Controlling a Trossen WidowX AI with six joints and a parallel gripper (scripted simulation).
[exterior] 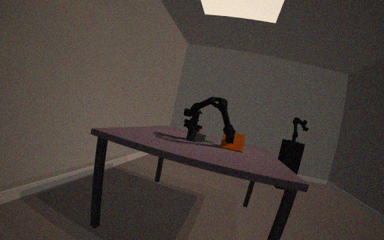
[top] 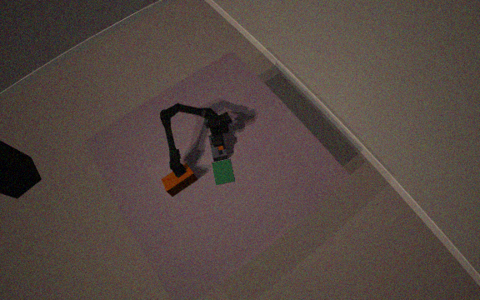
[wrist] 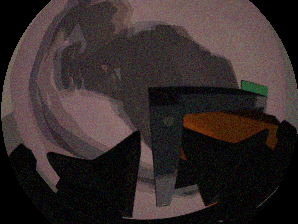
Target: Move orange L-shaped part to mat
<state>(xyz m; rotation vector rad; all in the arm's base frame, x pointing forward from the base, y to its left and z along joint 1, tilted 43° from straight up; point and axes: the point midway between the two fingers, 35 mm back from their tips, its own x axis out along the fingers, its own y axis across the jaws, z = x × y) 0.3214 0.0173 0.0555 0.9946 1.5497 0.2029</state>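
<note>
Now: gripper tip 40 mm to the left of the orange L-shaped part, 30 mm past it and 10 mm below it. The rest, counted from my gripper tip: green mat: 190 mm to the right, 110 mm behind, 50 mm below.
</note>
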